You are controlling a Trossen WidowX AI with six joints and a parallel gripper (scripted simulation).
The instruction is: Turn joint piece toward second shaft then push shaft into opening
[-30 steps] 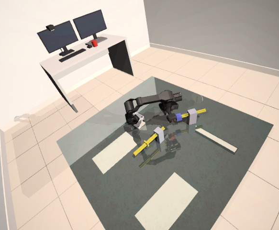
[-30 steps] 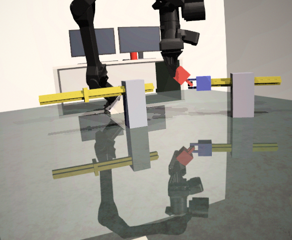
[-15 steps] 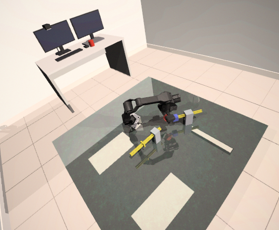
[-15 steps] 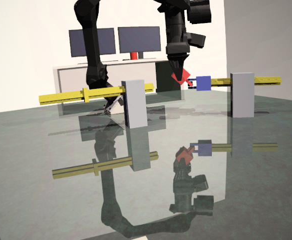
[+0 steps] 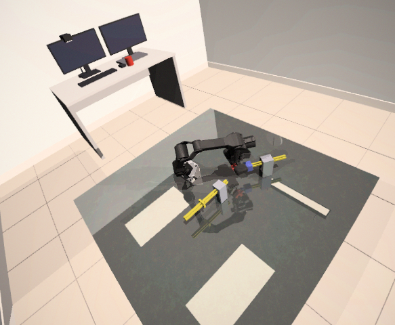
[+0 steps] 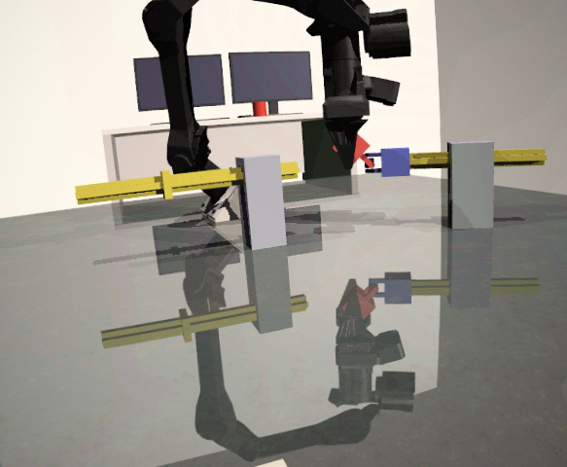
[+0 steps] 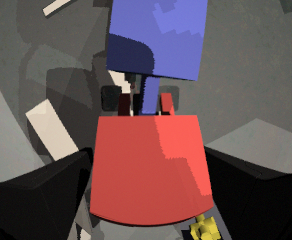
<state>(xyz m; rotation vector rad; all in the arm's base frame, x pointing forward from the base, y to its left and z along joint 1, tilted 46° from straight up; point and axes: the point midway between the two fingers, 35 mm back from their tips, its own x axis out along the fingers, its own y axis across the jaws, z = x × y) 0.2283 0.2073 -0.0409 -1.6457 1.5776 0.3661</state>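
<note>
Right now my gripper tip is 30 mm below the red joint piece and 10 mm to the right of it.
</note>
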